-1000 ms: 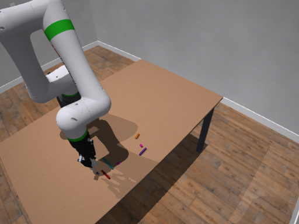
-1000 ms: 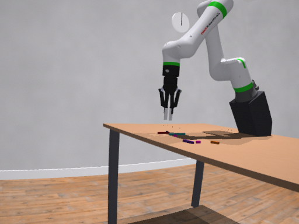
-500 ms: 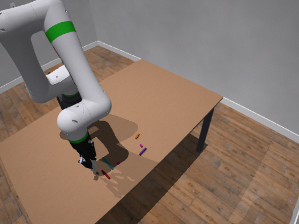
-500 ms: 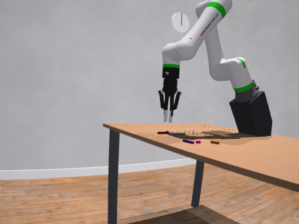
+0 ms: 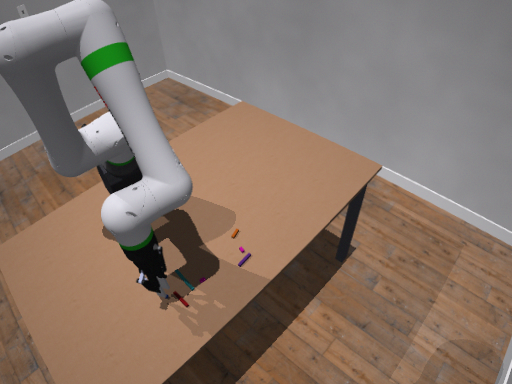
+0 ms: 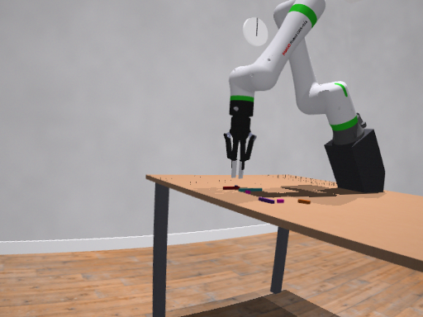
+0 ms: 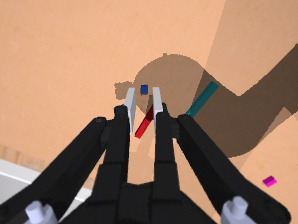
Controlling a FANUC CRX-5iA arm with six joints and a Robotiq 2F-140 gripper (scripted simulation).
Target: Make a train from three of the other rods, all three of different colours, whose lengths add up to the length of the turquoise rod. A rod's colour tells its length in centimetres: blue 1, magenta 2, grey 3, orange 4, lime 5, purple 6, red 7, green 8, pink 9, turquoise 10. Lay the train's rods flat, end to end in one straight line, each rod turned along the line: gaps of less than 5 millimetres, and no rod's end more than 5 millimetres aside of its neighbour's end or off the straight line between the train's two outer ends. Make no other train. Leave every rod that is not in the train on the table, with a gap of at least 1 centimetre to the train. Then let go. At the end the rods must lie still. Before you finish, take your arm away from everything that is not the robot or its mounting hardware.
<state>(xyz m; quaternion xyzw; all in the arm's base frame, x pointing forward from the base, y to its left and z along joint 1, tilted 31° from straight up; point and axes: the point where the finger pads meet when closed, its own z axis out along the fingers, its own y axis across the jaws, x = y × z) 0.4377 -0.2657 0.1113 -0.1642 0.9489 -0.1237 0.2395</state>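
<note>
Now: hand 70 mm above the blue rod. Also, from my hand: purple rod 150 mm ahead, 250 mm to the left, 70 mm below; then red rod 50 mm ahead, 20 mm to the left, 70 mm below; then turquoise rod 10 mm ahead, 80 mm to the left, 70 mm below.
</note>
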